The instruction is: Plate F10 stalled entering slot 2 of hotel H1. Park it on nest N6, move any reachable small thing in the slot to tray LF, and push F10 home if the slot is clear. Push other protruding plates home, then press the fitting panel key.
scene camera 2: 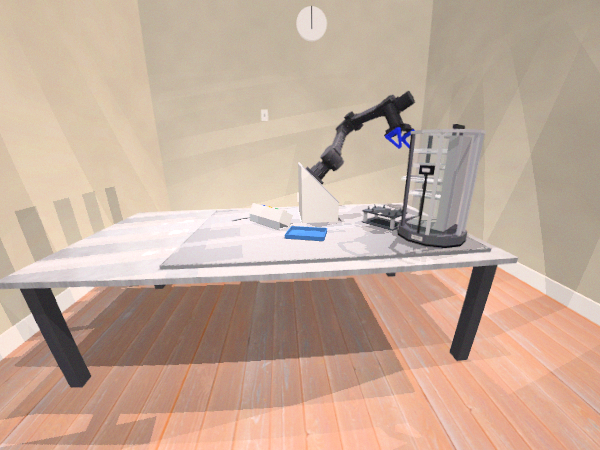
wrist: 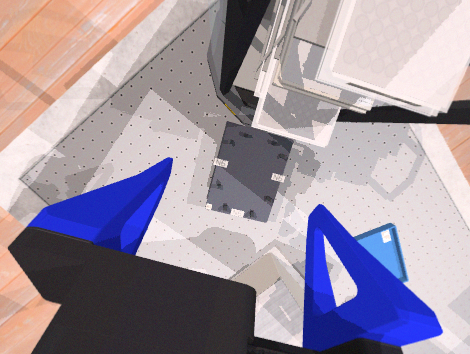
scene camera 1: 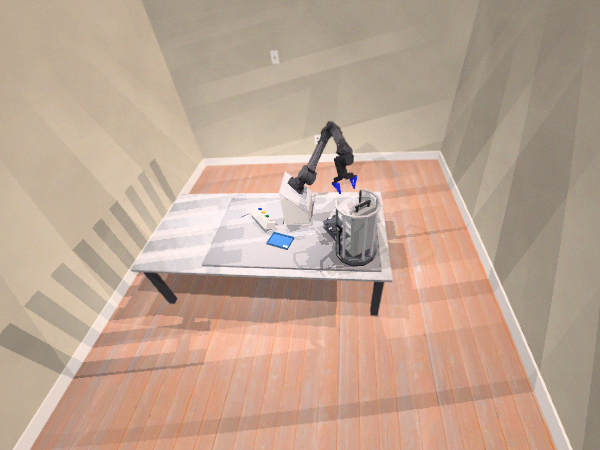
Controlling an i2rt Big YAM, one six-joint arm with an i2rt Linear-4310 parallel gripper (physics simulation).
Note:
The gripper [wrist: 245, 188] is open and holds nothing. Also in view: a clear cylindrical plate rack [scene camera 2: 442, 168], a white box with coloured buttons [scene camera 2: 275, 218] and a blue tray [wrist: 386, 253].
The clear cylindrical plate rack shows as well in the wrist view [wrist: 238, 44].

